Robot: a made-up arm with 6 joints. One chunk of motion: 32 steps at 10 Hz.
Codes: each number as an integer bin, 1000 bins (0 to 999) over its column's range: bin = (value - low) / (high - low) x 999, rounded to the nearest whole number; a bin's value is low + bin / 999 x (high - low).
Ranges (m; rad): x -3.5..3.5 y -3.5..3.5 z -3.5..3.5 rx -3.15..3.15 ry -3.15..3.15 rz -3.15..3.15
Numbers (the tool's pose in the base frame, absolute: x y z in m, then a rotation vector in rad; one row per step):
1: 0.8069 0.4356 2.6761 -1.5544 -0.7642 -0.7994
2: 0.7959 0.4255 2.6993 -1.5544 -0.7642 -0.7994
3: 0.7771 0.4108 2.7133 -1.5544 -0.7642 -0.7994
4: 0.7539 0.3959 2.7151 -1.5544 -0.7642 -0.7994
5: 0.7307 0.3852 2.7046 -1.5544 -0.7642 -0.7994
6: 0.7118 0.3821 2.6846 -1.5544 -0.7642 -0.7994
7: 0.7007 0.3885 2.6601 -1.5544 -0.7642 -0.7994
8: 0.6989 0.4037 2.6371 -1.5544 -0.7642 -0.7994
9: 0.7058 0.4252 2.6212 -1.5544 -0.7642 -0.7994
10: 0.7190 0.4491 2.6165 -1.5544 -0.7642 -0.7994
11: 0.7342 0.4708 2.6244 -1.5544 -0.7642 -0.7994
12: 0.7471 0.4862 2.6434 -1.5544 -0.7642 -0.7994
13: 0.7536 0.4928 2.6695 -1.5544 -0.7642 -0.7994
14: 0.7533 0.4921 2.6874 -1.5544 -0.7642 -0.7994
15: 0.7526 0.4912 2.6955 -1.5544 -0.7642 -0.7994
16: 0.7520 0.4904 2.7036 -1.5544 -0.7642 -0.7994
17: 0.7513 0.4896 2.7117 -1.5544 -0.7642 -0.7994
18: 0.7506 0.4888 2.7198 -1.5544 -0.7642 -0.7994
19: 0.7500 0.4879 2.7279 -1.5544 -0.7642 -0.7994
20: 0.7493 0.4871 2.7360 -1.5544 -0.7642 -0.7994
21: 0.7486 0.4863 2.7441 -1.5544 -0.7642 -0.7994
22: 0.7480 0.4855 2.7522 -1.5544 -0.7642 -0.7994
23: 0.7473 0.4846 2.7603 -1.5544 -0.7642 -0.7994
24: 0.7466 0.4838 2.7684 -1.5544 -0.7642 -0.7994
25: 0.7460 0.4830 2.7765 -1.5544 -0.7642 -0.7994
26: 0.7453 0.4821 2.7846 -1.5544 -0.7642 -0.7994
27: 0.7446 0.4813 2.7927 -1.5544 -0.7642 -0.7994
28: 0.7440 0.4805 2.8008 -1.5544 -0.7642 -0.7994
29: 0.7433 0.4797 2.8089 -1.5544 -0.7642 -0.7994
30: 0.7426 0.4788 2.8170 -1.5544 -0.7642 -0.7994
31: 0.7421 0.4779 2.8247 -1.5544 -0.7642 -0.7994
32: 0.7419 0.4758 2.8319 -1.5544 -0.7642 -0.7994
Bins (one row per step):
1: 615 562 881 253 378 373
2: 613 560 885 253 378 373
3: 610 558 887 253 378 373
4: 607 556 887 253 378 373
5: 604 554 885 253 378 373
6: 601 554 883 253 378 373
7: 599 555 879 253 378 373
8: 599 557 876 253 378 373
9: 600 560 874 253 378 373
10: 602 564 873 253 378 373
11: 604 567 874 253 378 373
12: 606 569 877 253 378 373
13: 607 570 880 253 378 373
14: 607 570 883 253 378 373
15: 607 570 884 253 378 373
16: 607 569 885 253 378 373
17: 607 569 886 253 378 373
18: 607 569 888 253 378 373
19: 607 569 889 253 378 373
20: 606 569 890 253 378 373
21: 606 569 891 253 378 373
22: 606 569 892 253 378 373
23: 606 569 893 253 378 373
24: 606 569 895 253 378 373
25: 606 568 896 253 378 373
26: 606 568 897 253 378 373
27: 606 568 898 253 378 373
28: 606 568 899 253 378 373
29: 606 568 900 253 378 373
30: 605 568 902 253 378 373
31: 605 568 903 253 378 373
32: 605 567 904 253 378 373

